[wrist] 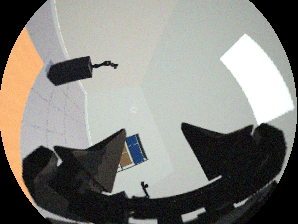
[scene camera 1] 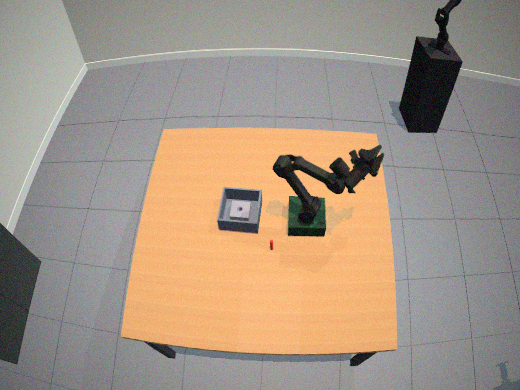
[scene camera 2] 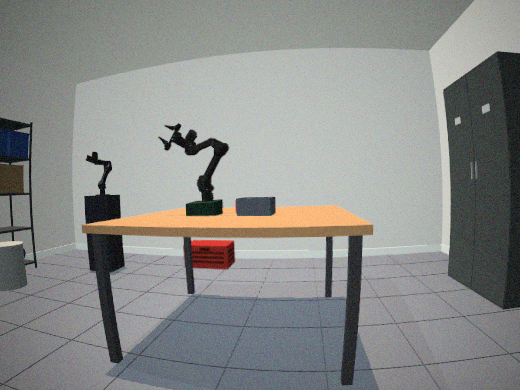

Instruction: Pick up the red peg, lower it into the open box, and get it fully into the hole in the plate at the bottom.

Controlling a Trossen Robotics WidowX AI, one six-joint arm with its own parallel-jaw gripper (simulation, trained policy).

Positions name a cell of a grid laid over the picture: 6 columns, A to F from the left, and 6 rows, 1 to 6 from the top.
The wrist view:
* my gripper: D4
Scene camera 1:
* my gripper: E3
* grey box: C3
